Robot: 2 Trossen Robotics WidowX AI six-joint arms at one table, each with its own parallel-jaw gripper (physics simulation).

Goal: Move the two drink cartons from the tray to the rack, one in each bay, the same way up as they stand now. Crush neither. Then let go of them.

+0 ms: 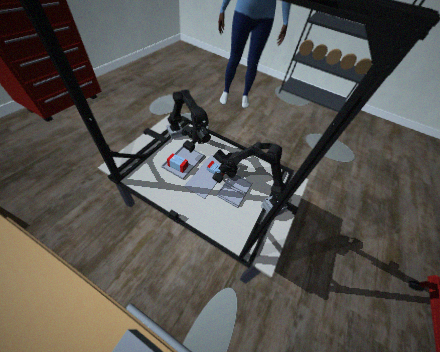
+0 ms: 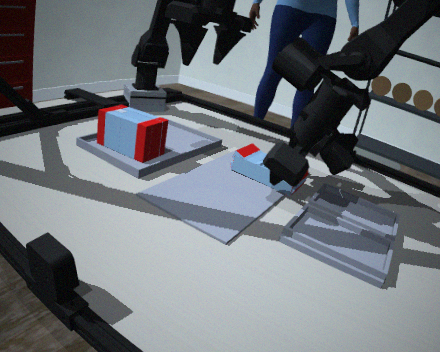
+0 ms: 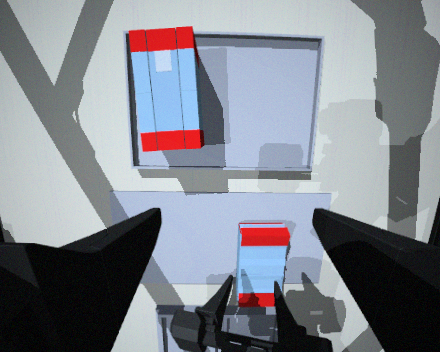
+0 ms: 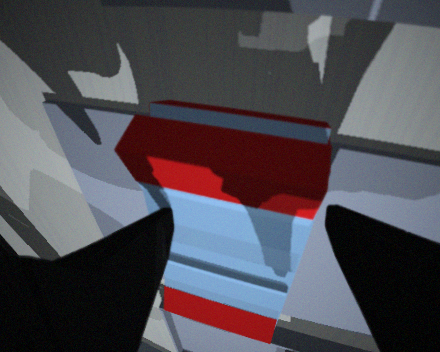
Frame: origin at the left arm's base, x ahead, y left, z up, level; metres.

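Where they show: left gripper, fingertip midpoint: point(image 1: 194, 148) point(image 2: 201, 64) point(image 3: 237, 215); right gripper, fingertip midpoint: point(image 1: 219, 171) point(image 3: 253, 279) point(image 4: 249, 216); left arm's base at its link origin: point(image 1: 174, 127) point(image 2: 144, 87).
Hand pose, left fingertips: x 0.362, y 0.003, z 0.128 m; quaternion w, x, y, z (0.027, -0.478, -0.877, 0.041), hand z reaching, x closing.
Things, the pixels of their top centre, and the offset from my left fingertips.
- blue carton with red ends, top centre: point(image 3: 166, 91) point(image 2: 132, 114) point(image 1: 177, 159) 0.040 m back, 0.103 m right, 0.109 m down
- tray at its top centre: point(image 3: 223, 104) point(image 2: 153, 138) point(image 1: 183, 160) 0.070 m back, 0.049 m right, 0.167 m down
- carton at its top centre: point(image 4: 213, 279) point(image 3: 263, 274) point(image 2: 272, 157) point(image 1: 217, 167) 0.095 m ahead, 0.127 m left, 0.138 m down
- two-bay rack at its top centre: point(image 2: 350, 220) point(image 3: 218, 349) point(image 1: 235, 187) 0.276 m ahead, 0.169 m left, 0.163 m down
One blue carton with red ends point(image 1: 177, 162) point(image 2: 131, 132) point(image 3: 167, 95) lies on its side in the tray point(image 2: 180, 157) point(image 3: 316, 115). The other carton point(image 1: 213, 167) point(image 2: 250, 168) point(image 3: 262, 265) point(image 4: 225, 227) lies on the flat plate point(image 2: 200, 200) point(image 3: 190, 220); its upper side looks dented, with a dark crease across it. My right gripper point(image 1: 225, 176) point(image 2: 312, 175) point(image 3: 253, 279) point(image 4: 249, 216) is open, its fingers on either side of this carton, not gripping it. My left gripper point(image 1: 196, 141) point(image 2: 202, 63) point(image 3: 237, 215) is open and empty, high above the table. The two-bay rack point(image 2: 330, 262) holds no carton.
The plate lies between the tray and the rack. A black frame surrounds the table, with a small black block point(image 2: 52, 265) on its near edge. A person point(image 1: 250, 45) stands behind the table. A red drawer cabinet point(image 1: 47, 55) and a shelf unit stand farther back.
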